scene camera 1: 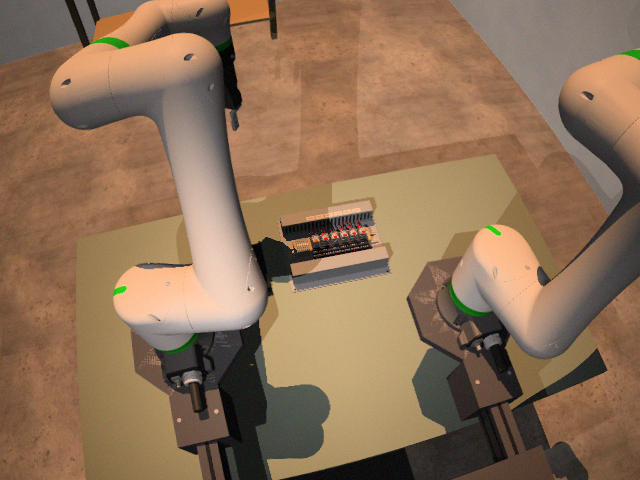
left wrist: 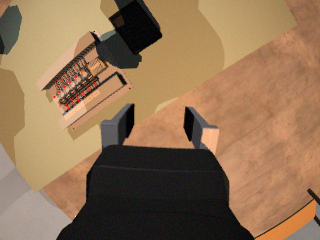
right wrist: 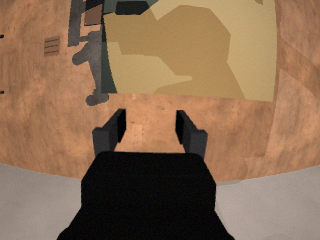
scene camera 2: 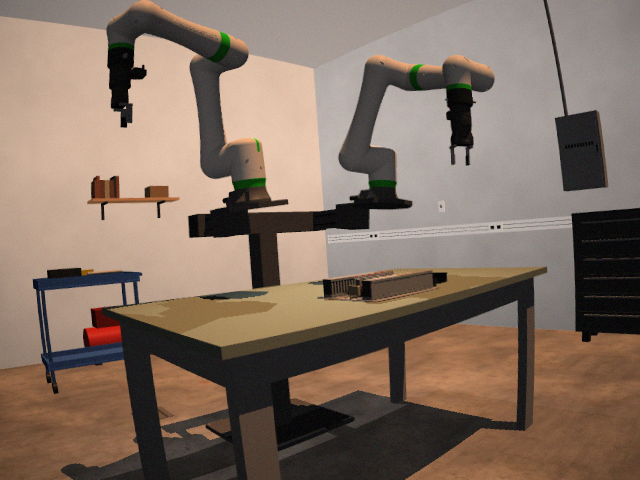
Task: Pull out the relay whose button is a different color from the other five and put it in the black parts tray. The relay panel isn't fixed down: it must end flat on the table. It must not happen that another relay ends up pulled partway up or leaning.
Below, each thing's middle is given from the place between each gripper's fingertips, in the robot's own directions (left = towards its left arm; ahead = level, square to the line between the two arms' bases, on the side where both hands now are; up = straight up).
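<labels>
Here is the relay panel point(scene camera 1: 308, 268), and my left gripper point(scene camera 2: 460, 164) is 410 mm above it, 160 mm past it and 280 mm to the left of it.
As for my right hand point(scene camera 2: 126, 125), the relay panel is 60 cm below it, 34 cm ahead of it and 74 cm to the left of it. Going by its middle, the relay panel is nearer to my left gripper than to my right hand.
</labels>
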